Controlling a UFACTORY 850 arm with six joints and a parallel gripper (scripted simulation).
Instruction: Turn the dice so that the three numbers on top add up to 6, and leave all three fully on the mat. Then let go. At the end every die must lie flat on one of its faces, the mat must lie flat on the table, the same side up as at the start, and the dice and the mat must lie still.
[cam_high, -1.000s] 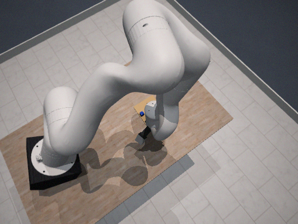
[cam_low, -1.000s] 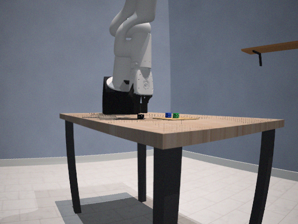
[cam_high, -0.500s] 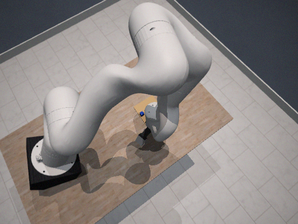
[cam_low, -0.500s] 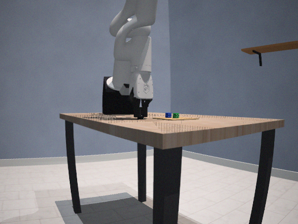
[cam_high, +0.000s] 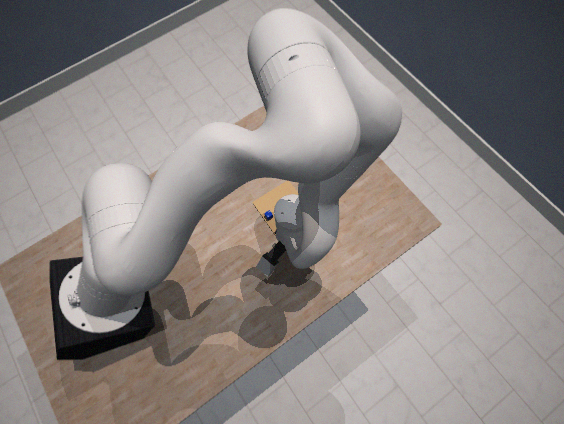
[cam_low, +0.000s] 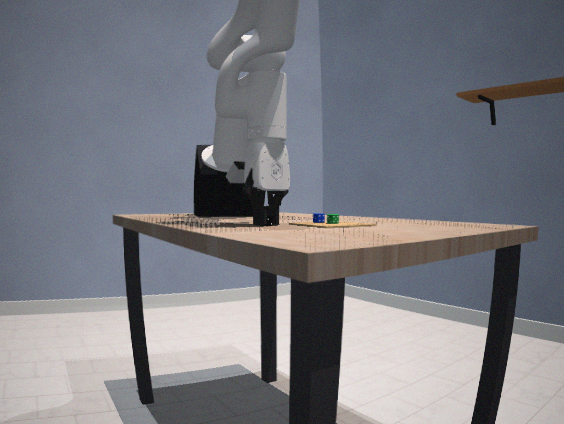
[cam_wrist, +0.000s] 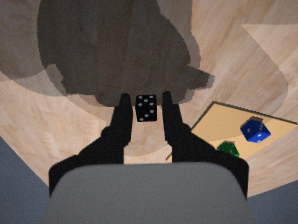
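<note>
The black die is 10 mm below my hand. From my hand the other things lie so: blue die 140 mm to the left, 20 mm behind, 10 mm below; tan mat 140 mm to the left, 30 mm ahead, 20 mm below; green die 140 mm to the left, 30 mm ahead, 10 mm below.
</note>
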